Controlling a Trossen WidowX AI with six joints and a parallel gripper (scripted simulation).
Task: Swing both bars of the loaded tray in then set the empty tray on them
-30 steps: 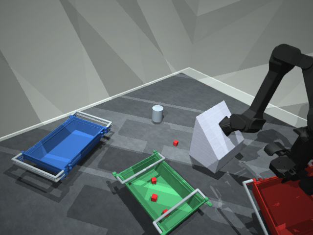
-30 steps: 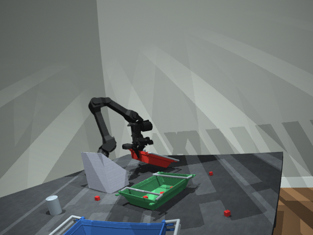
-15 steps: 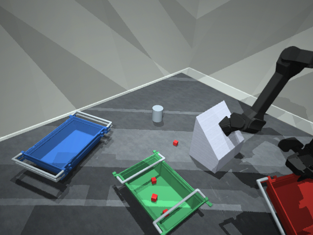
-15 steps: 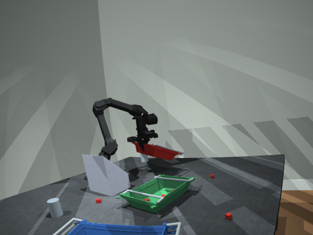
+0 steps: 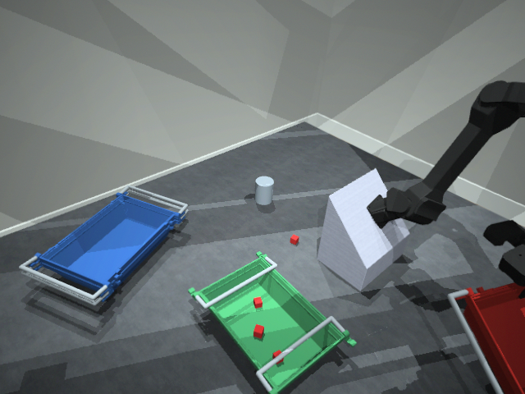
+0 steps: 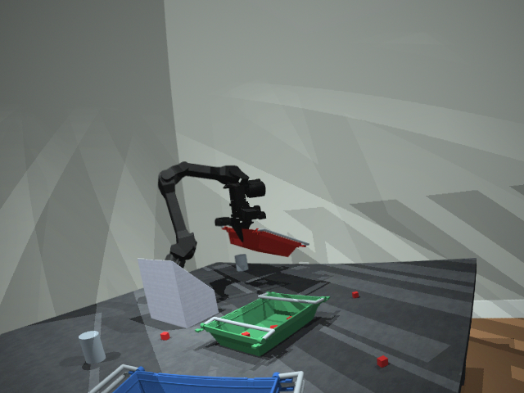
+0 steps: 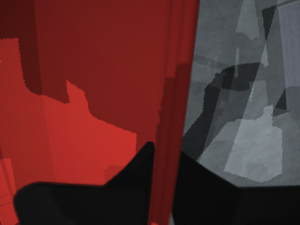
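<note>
Now: gripper tip 40 mm short of the red tray and 70 mm to the right of it.
</note>
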